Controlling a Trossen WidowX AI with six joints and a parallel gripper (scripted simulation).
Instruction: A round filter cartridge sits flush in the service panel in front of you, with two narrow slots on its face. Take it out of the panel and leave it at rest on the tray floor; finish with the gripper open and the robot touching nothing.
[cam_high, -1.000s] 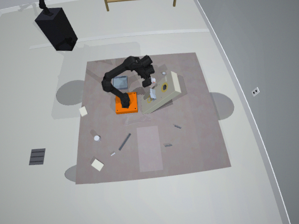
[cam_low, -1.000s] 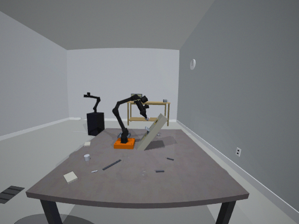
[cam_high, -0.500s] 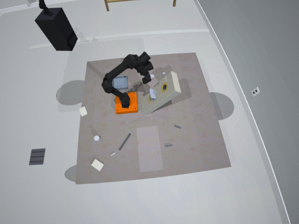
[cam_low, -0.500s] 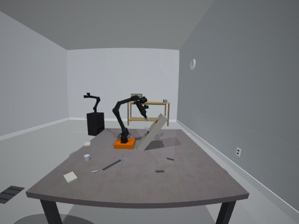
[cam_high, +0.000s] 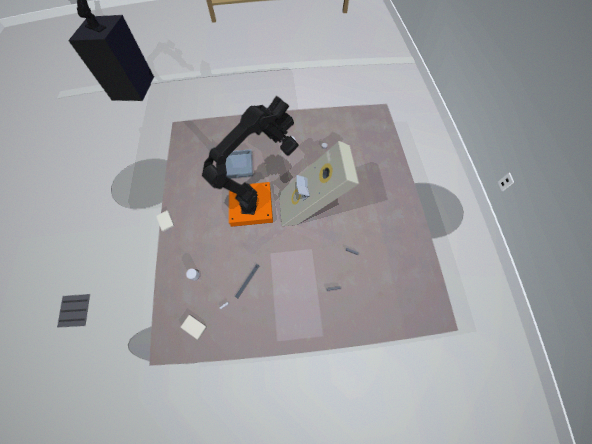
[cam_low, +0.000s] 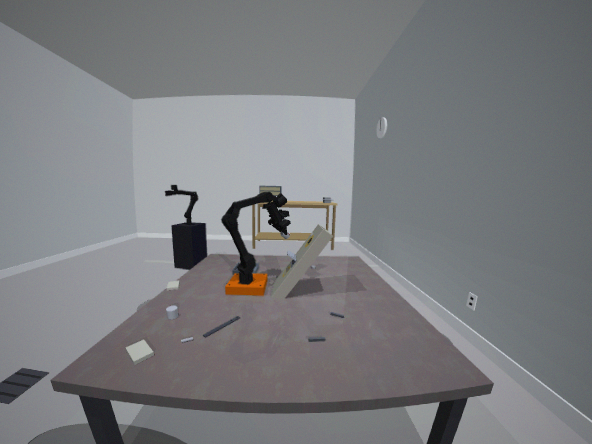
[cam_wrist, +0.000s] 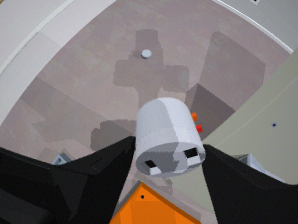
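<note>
The grey-blue tray lies 280 mm below my gripper tip, 280 mm behind it and 60 mm to the left of it. From my gripper tip the other things lie so: round white filter cartridge right at my gripper tip; then grey bracket 150 mm to the right, 100 mm below, 80 mm ahead.
</note>
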